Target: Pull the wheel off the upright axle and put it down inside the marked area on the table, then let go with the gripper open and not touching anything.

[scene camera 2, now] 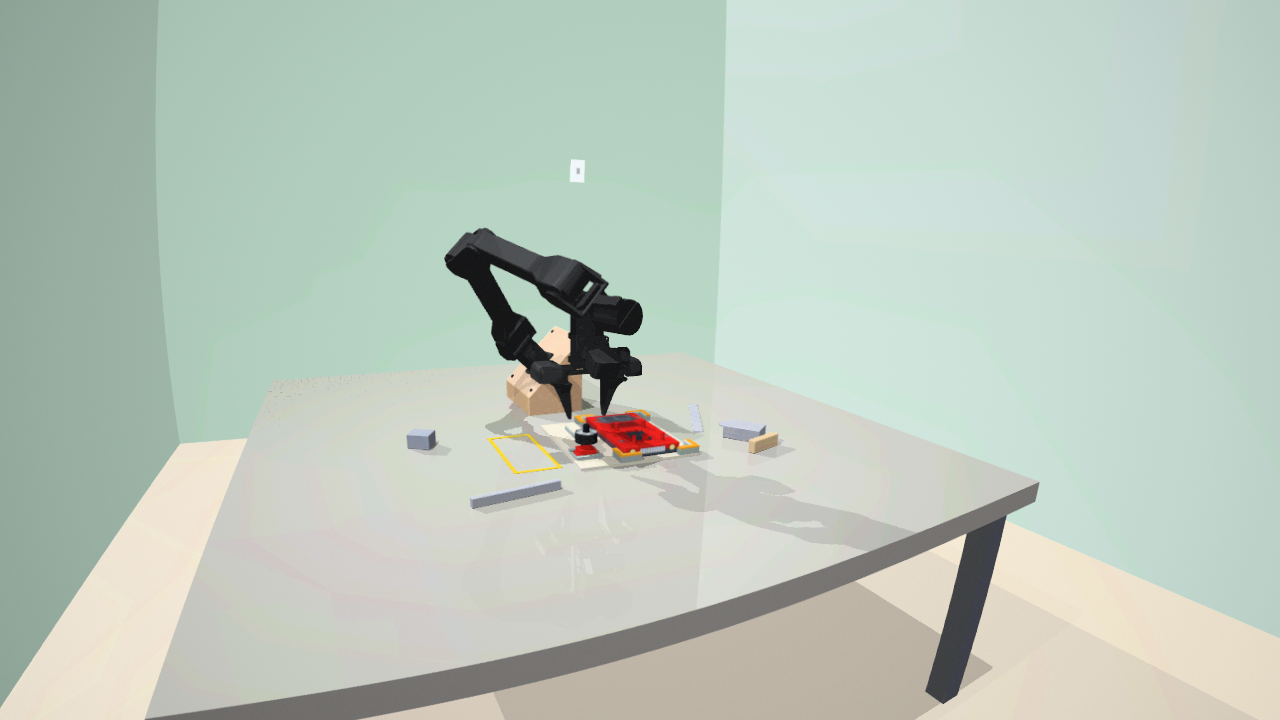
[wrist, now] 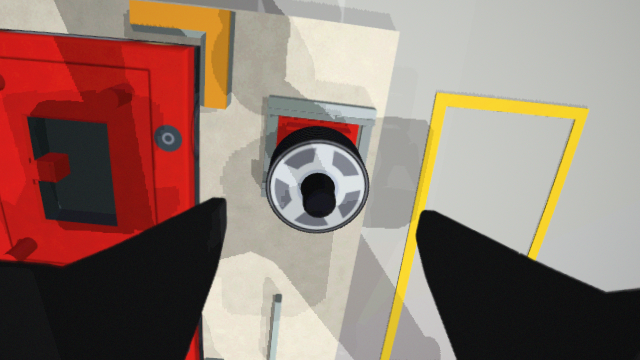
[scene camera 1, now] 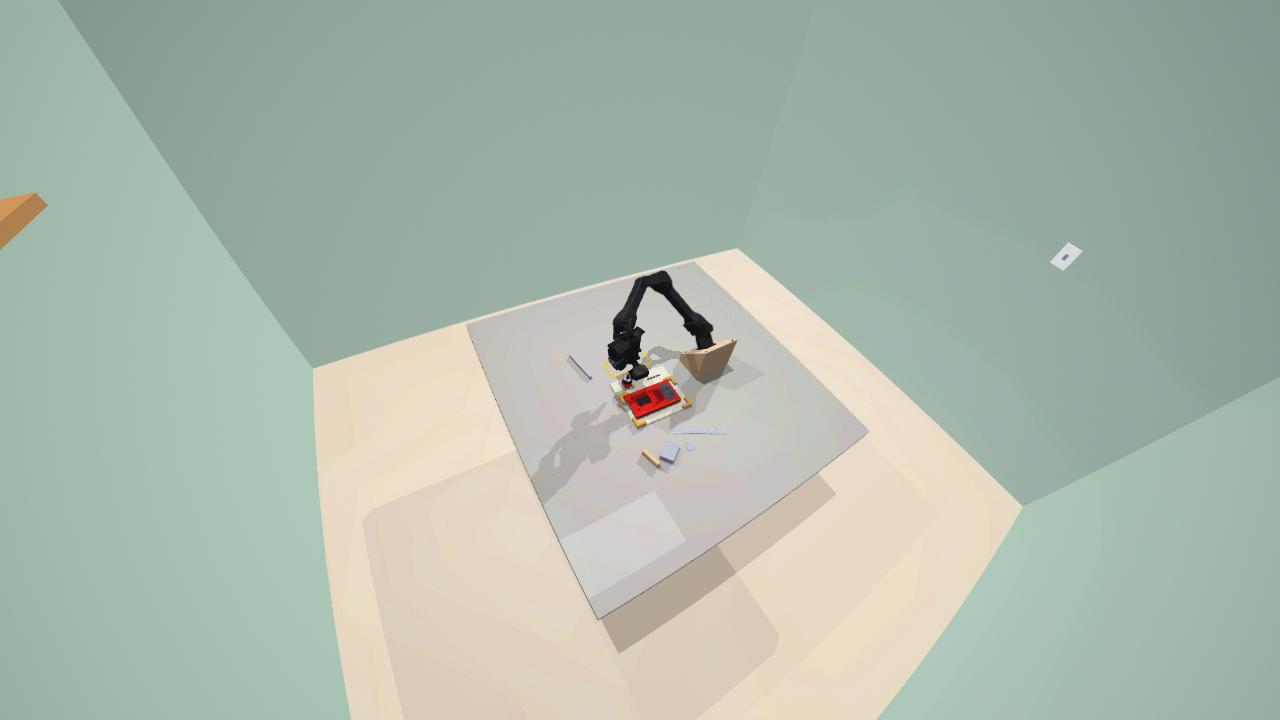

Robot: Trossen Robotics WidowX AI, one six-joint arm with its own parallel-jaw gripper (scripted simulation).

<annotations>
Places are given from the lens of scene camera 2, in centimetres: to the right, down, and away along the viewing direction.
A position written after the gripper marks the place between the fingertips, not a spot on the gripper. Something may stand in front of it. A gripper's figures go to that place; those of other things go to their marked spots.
gripper (scene camera 2: 586, 417): -9, 10, 108
red board (scene camera 2: 628, 432): -2, 14, 117
grey bar (scene camera 2: 551, 485): -14, 19, 94
The marked spots on the red board and the grey bar are 27 cm apart.
</annotations>
